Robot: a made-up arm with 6 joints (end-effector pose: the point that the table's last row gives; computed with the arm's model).
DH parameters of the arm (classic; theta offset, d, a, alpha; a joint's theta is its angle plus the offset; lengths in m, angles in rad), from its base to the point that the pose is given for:
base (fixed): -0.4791 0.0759 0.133 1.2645
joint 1: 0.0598 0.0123 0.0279 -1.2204
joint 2: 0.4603 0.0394 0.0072 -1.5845
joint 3: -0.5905 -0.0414 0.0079 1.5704
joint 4: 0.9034 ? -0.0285 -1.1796
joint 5: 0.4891 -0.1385 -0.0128 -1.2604
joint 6: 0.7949 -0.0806 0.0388 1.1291
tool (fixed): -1.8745 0.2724 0 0
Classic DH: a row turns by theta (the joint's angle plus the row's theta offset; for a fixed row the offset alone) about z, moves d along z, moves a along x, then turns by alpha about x.
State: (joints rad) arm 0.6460 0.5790 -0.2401 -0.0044 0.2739 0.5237
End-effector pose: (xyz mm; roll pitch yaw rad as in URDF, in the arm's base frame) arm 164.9 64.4 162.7 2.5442 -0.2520 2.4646
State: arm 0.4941 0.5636 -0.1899 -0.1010 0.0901 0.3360
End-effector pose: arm 123.8 59.6 182.7 2.5750 -0.5843 2.6178
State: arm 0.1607 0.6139 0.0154 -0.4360 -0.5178 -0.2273
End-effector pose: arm 61.5 -31.6 305.9 1.5850 -0.8966 -2.4242
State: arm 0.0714 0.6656 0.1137 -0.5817 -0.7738 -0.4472
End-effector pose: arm 54.5 -82.2 324.3 1.3500 -0.6464 -2.1882
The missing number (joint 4, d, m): 0.1221
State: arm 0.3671 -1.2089 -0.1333 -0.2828 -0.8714 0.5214
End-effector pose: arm 44.4 -135.8 391.0 0.4786 -0.5384 2.5873
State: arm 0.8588 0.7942 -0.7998 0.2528 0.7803 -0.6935
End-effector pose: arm 79.1 -188.7 50.7 -2.6523 0.3293 -3.0878
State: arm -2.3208 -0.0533 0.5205 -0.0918 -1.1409 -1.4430
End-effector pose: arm 139.6 -272.1 155.0 -0.5139 -0.4020 -2.0308
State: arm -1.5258 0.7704 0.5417 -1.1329 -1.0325 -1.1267
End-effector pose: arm 229.2 -215.8 191.9 -0.2175 -0.6113 -1.8794
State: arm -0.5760 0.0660 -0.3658 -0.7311 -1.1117 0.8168
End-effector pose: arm 233.5 -367.6 284.8 -0.5068 -0.6656 -2.5376
